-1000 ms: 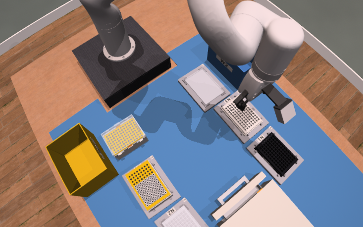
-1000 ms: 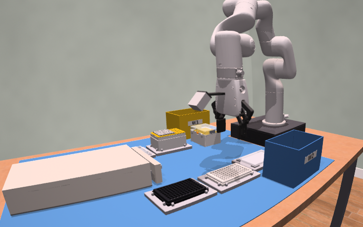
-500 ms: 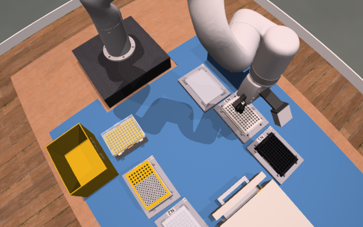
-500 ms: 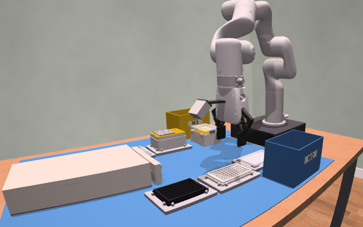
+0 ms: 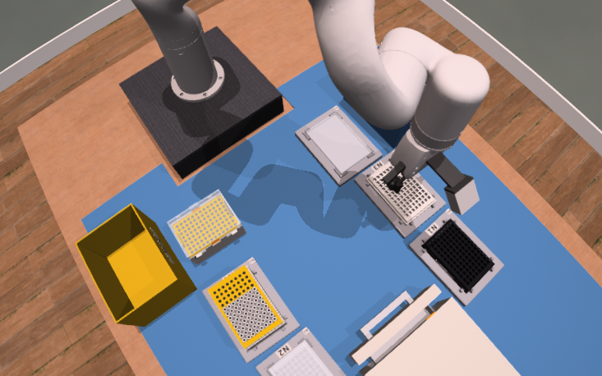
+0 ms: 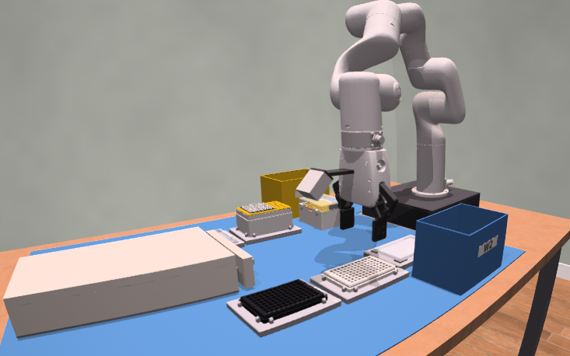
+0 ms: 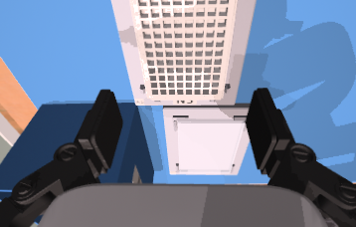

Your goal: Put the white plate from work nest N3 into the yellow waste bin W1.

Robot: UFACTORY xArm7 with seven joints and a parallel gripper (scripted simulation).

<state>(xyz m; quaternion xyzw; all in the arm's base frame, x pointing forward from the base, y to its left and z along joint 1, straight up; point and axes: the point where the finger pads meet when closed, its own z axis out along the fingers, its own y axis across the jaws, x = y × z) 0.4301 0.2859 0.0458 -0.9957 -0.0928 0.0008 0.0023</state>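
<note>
The white plate is 9 cm below my hand. Round my hand: black plate (17 cm ahead, 9 cm below, 3 cm to the left); then flat white lid (16 cm behind, 9 cm below, 6 cm to the right); then nest N3 (10 cm below).
</note>
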